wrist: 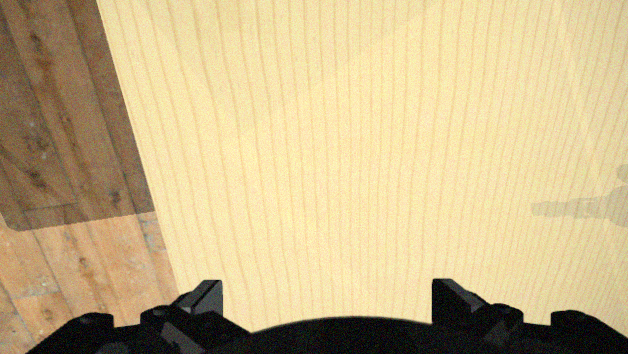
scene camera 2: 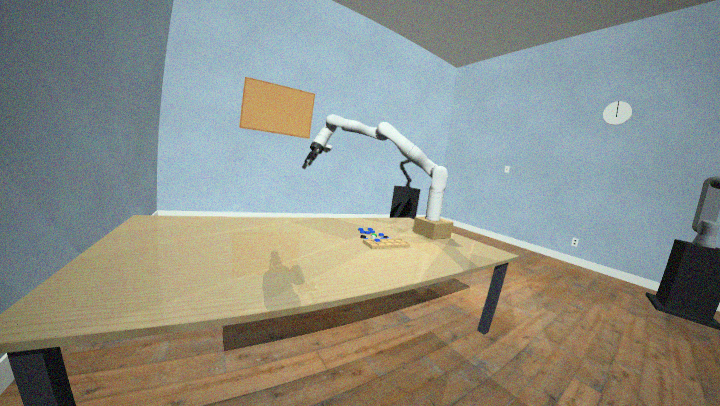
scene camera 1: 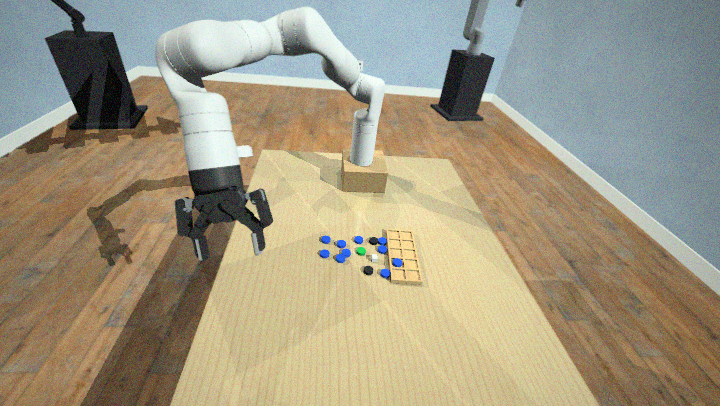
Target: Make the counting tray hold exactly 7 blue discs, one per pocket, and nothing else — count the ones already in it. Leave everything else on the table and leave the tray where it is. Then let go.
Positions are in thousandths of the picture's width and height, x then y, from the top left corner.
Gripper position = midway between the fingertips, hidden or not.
Observation:
The gripper (scene camera 1: 323, 632) is open and holds nothing. Further things: a wooden counting tray (scene camera 1: 556, 600).
The gripper is seen too in the wrist view (wrist: 521, 855). The wrist view misses the wooden counting tray: it is out of frame.

